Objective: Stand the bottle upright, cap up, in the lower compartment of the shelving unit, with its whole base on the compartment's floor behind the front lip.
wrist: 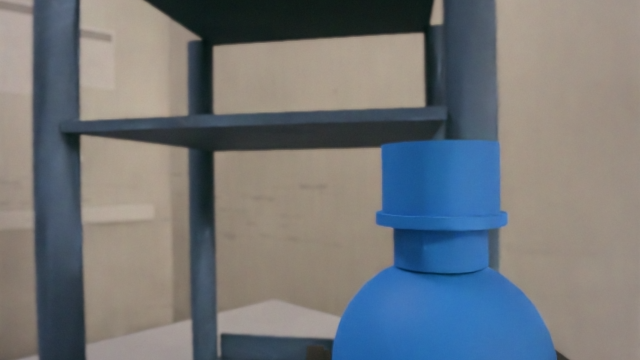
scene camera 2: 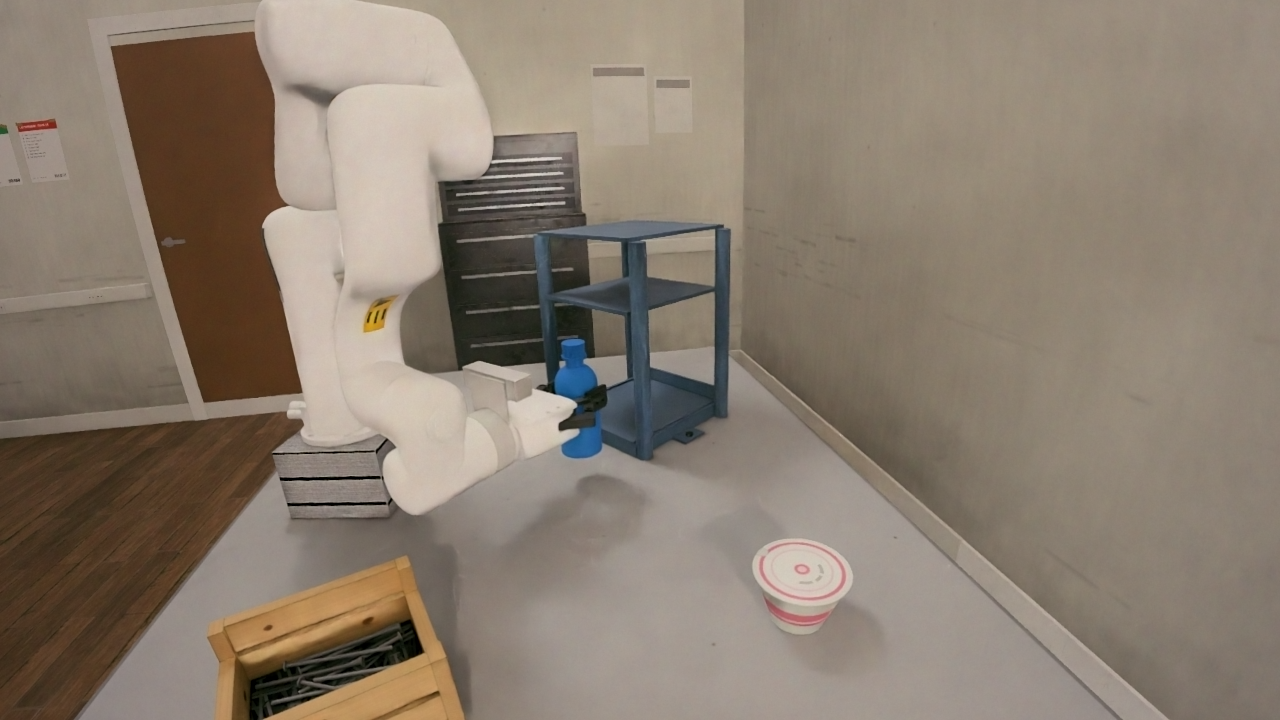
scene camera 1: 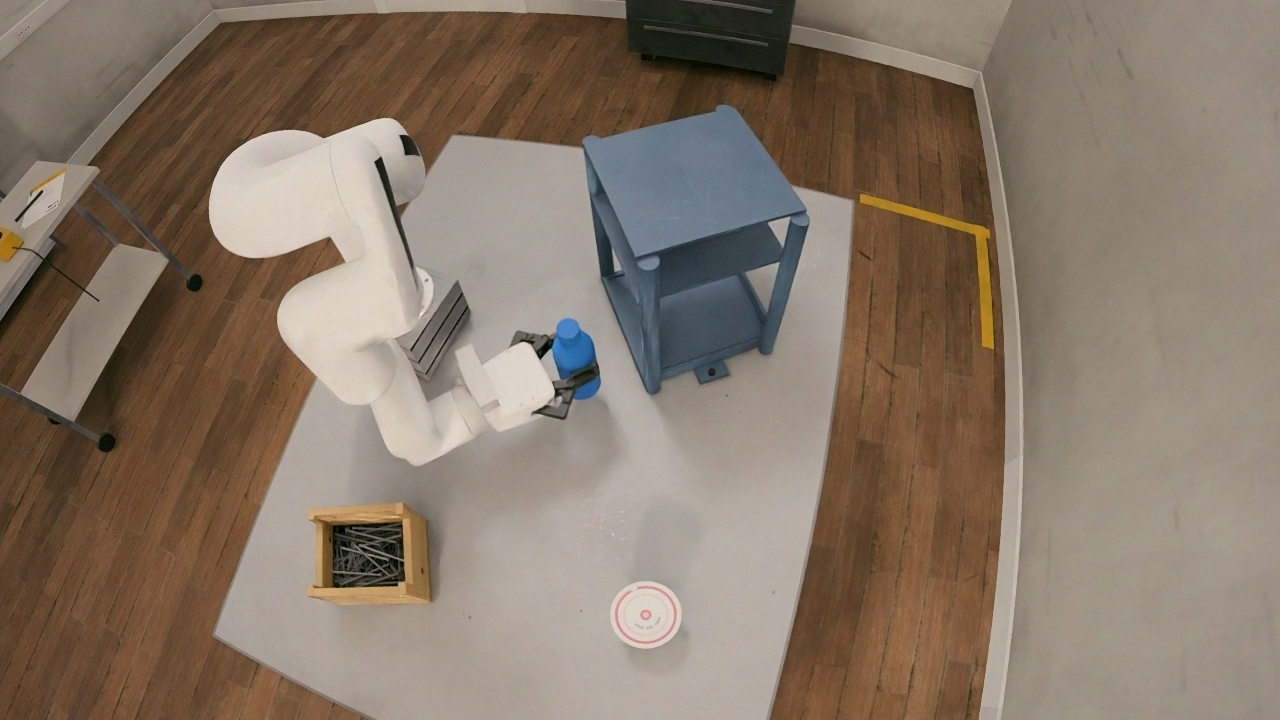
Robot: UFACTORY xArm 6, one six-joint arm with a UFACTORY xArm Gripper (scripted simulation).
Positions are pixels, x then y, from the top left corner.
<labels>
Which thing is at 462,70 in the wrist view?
A shelving unit.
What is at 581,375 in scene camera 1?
My gripper.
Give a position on a shelving unit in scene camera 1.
669,185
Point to a blue bottle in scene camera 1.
At 572,348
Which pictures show the blue bottle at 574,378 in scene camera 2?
The wrist view, scene camera 2 and scene camera 1: all of them.
</labels>
